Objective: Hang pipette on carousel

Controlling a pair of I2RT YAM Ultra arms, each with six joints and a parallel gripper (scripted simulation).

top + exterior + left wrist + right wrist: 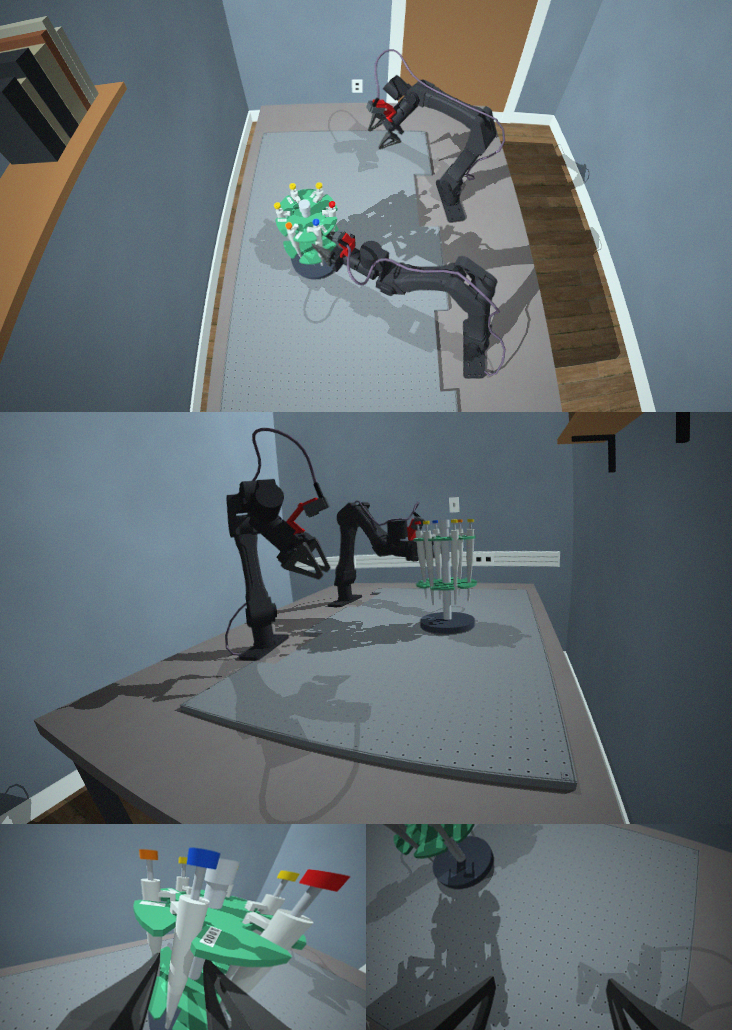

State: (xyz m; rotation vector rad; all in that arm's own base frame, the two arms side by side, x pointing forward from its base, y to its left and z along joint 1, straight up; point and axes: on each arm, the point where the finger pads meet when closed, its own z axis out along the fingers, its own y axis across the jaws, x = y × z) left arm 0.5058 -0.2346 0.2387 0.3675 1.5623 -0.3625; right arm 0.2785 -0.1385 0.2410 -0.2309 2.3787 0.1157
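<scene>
The white hand pipette is 2 cm ahead of my left hand and 2 cm below it.
</scene>
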